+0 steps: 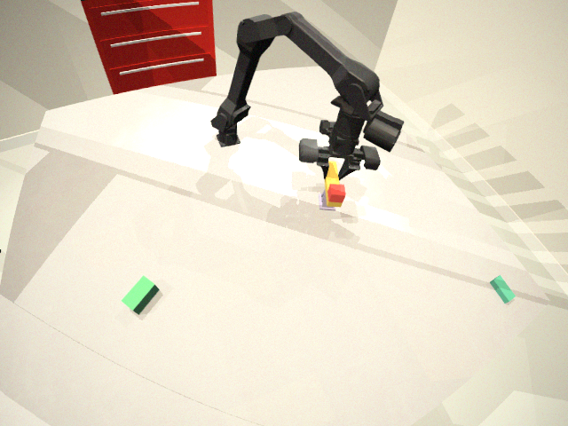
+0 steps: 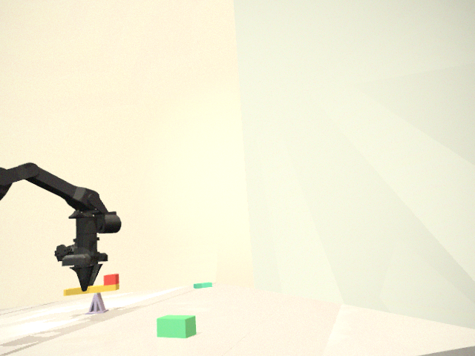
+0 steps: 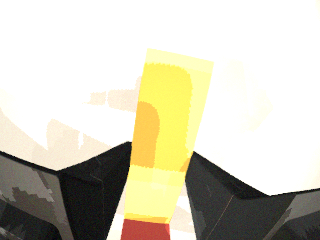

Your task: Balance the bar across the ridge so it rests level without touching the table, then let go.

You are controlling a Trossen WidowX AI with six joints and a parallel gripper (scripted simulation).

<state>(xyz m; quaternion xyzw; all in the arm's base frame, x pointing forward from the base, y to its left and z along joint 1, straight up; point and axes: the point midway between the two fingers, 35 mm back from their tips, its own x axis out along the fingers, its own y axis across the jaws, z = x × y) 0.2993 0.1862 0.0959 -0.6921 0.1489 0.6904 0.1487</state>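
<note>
Right now the bar is 40 mm ahead of my gripper tip, 20 mm to the right of it and 10 mm above it. Also, from my gripper tip: green block (120 mm ahead, 490 mm to the right, 40 mm below).
</note>
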